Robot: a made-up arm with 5 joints.
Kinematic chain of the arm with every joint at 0, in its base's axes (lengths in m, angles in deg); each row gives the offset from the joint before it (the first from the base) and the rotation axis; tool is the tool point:
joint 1: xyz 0 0 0.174 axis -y
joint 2: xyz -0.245 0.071 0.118 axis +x
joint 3: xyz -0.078 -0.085 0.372 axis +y
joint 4: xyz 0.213 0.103 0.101 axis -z
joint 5: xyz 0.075 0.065 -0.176 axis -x
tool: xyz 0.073 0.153 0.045
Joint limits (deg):
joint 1: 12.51..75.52
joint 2: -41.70..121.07
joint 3: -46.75..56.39
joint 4: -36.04..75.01
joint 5: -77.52..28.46
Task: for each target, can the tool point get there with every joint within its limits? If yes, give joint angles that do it. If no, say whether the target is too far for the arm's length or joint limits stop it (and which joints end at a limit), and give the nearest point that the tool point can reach.
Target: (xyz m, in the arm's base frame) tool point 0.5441 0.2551 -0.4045
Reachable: no: joint limits stop it (at a limit: joint 1, joint 2, joint 3, joint 5) | nearest point -0.0221 0.2575 -0.0410 | short by 0.673 m
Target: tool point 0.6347 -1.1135 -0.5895
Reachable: no: too far | nearest point 0.2056 -0.4982 -0.0733 | short by 0.911 m
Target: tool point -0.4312 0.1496 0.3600
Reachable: yes | joints 50.04 42.77 30.41 -24.55 11.43
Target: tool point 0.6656 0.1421 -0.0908
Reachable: no: joint limits stop it (at a limit: joint 1, joint 2, joint 4, joint 5) | nearest point 0.1624 -0.1405 0.1193 | short by 0.614 m
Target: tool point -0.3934 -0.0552 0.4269
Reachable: yes | joints 68.15 47.51 7.79 17.26 -14.86
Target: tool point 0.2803 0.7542 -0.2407
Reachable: no: joint limits stop it (at a limit: joint 1, joint 2, joint 3) | nearest point -0.0987 0.3738 -0.0929 | short by 0.557 m
